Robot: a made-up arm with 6 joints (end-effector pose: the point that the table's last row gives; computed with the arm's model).
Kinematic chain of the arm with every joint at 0, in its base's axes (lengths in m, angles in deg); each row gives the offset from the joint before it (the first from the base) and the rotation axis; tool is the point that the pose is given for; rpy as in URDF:
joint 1: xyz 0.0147 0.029 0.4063 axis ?
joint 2: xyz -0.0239 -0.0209 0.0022 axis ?
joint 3: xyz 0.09 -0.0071 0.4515 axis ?
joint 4: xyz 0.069 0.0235 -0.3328 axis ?
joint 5: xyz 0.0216 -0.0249 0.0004 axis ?
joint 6: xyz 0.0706 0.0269 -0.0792 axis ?
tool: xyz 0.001 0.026 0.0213 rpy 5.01 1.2 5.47
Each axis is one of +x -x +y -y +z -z.
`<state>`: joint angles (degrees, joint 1 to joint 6).
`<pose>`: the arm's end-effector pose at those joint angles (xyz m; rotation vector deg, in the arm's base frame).
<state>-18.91 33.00 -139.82 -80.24 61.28 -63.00</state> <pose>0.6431 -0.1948 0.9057 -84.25 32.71 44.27</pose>
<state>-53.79 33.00 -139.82 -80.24 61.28 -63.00</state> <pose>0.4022 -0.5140 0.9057 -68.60 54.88 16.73</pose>
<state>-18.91 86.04 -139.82 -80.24 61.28 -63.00</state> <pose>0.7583 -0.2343 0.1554 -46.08 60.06 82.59</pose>
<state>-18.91 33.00 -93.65 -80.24 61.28 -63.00</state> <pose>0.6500 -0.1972 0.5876 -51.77 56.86 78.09</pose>
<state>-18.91 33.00 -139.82 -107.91 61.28 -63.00</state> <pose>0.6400 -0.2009 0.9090 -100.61 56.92 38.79</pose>
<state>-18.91 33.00 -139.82 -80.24 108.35 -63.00</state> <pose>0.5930 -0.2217 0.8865 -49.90 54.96 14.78</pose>
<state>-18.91 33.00 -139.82 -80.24 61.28 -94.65</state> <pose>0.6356 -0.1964 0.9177 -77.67 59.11 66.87</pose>
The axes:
joint 1: +z
joint 2: +y
joint 3: +y
joint 4: -z
joint 5: +y
joint 6: -z

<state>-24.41 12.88 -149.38 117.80 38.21 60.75</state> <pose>0.3761 -0.2048 1.1816 151.05 -25.17 -37.02</pose>
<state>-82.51 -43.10 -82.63 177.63 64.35 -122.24</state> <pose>0.0232 0.0171 1.0973 -48.60 -171.27 22.78</pose>
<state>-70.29 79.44 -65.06 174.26 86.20 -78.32</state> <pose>0.1547 -0.3896 0.0077 30.54 -99.37 -128.97</pose>
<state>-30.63 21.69 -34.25 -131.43 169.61 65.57</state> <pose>0.3229 -0.2392 0.5341 -167.35 26.43 -14.94</pose>
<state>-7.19 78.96 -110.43 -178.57 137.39 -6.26</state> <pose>0.7332 -0.0961 0.1910 -171.54 30.99 13.89</pose>
